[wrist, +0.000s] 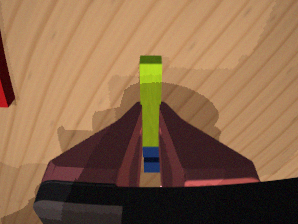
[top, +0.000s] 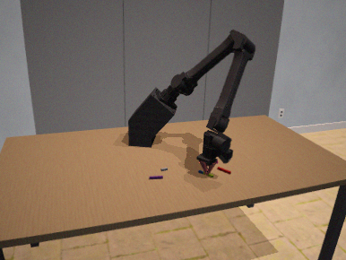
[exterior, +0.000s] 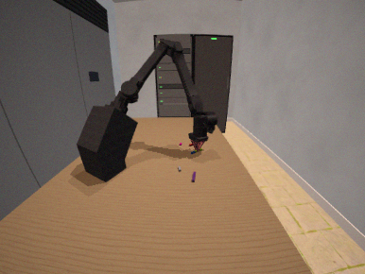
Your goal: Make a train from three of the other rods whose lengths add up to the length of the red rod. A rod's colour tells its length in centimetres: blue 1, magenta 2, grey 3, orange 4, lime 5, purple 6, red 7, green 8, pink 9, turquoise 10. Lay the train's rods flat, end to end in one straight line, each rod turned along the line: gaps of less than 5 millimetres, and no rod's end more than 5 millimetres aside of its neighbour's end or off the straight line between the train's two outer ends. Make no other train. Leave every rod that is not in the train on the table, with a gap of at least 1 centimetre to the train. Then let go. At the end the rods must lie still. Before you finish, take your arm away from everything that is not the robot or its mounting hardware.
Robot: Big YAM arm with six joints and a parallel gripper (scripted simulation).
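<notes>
My gripper is now 1 cm short of the lime rod and 1 cm above it. Also, from my hand: grey rod (18 cm to the right, 10 cm behind, 1 cm below); then magenta rod (10 cm behind, 9 cm to the left, 1 cm below); then red rod (9 cm to the left, 1 cm below, 1 cm behind).
</notes>
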